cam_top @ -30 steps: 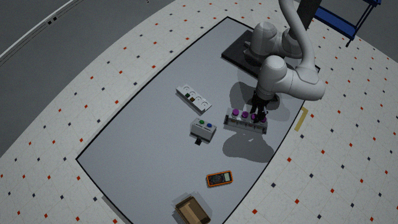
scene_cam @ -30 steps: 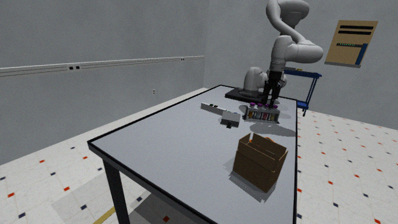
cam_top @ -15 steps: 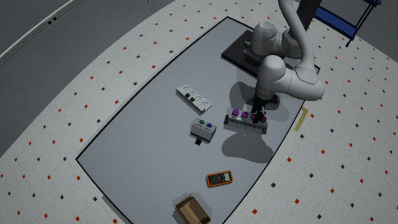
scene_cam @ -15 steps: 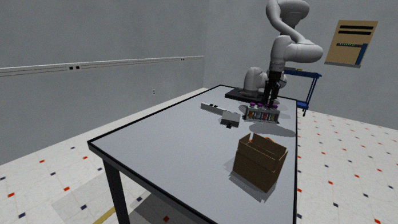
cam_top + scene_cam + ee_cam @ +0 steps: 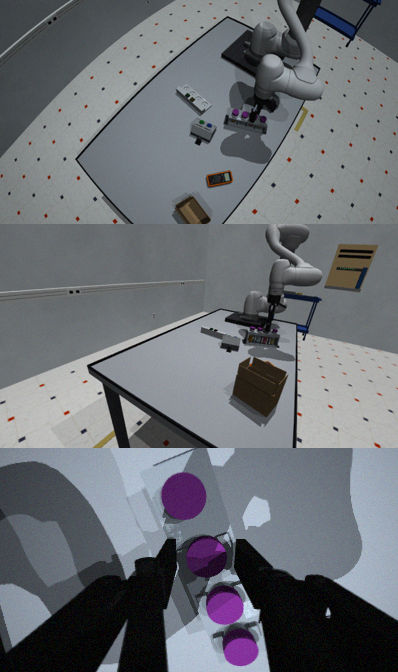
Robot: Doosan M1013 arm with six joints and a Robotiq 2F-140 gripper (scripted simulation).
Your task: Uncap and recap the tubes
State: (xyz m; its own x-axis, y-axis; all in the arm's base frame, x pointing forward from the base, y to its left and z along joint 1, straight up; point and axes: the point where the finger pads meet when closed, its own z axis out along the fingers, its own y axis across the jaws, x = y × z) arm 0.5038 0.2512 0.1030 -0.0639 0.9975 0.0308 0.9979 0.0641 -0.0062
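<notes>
Right now the purple cap is 50 mm to the right of my hand, 30 mm below it and 20 mm ahead of it. From my hand the other things lie so: green key: 210 mm to the right, 180 mm ahead, 80 mm below; then blue key: 170 mm to the right, 170 mm ahead, 80 mm below; then key housing: 190 mm to the right, 190 mm ahead, 90 mm below.
</notes>
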